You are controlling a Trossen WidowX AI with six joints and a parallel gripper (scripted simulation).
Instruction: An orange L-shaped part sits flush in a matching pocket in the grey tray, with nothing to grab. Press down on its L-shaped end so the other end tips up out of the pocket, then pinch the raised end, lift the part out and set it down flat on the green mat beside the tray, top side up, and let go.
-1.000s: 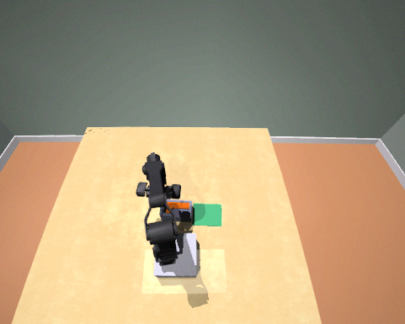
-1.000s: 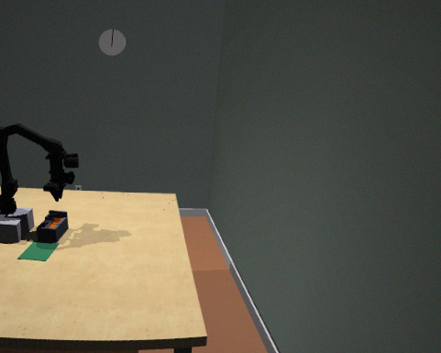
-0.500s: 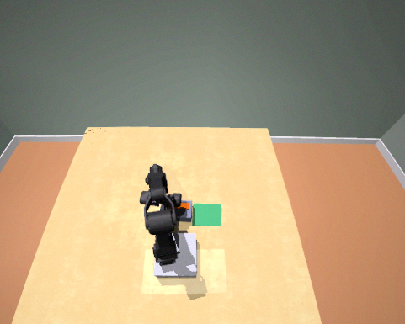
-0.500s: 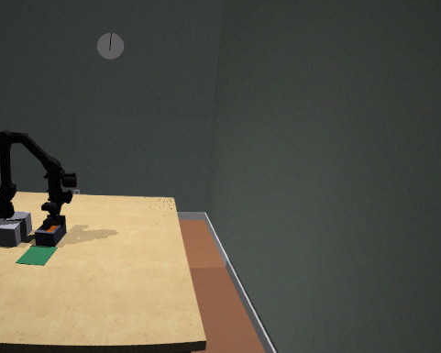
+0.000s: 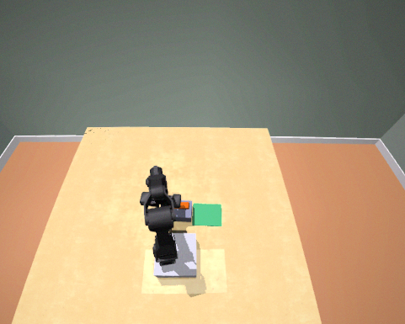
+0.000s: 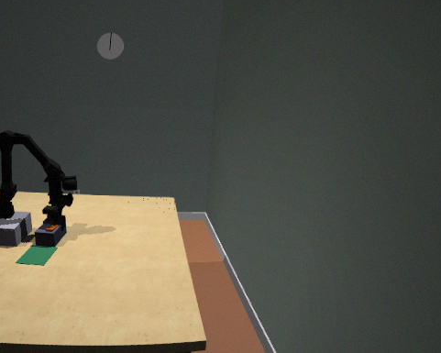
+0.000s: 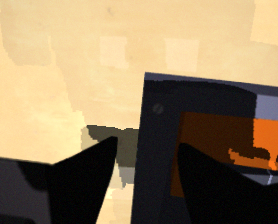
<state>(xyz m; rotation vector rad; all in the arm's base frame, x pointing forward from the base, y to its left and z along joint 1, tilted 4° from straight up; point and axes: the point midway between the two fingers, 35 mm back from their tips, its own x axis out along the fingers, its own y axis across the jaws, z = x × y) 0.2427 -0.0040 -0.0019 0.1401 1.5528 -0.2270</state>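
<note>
Now: gripper tip 20 mm past the orange L-shaped part, 60 mm to the left of it and 10 mm above it. Also, from my gripper tip: green mat 60 mm behind, 220 mm to the right, 70 mm below.
</note>
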